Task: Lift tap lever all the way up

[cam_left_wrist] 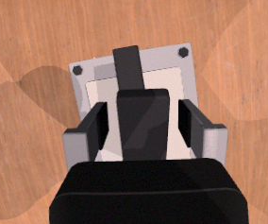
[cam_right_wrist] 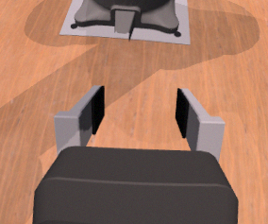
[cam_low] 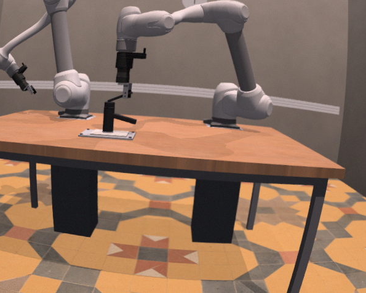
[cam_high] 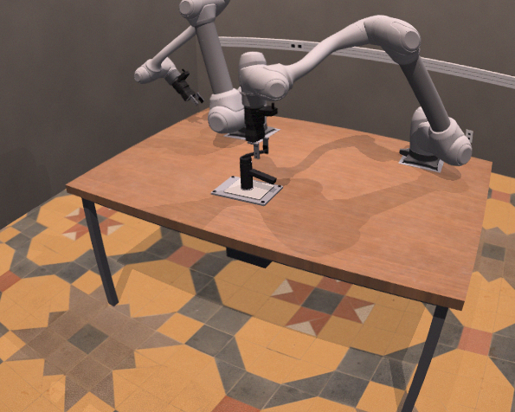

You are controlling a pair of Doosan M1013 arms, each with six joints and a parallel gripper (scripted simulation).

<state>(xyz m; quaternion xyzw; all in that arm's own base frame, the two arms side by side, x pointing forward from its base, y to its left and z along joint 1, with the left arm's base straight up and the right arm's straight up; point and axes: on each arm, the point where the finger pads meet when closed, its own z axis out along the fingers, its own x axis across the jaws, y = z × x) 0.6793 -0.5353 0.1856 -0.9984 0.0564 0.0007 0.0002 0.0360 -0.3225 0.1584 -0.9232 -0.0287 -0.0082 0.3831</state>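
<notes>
My left gripper is now 30 mm to the left of the lever, 10 mm past it and 10 mm above it. Round my left hand: black tap: 70 mm below, 50 mm to the right, 10 mm behind.
</notes>
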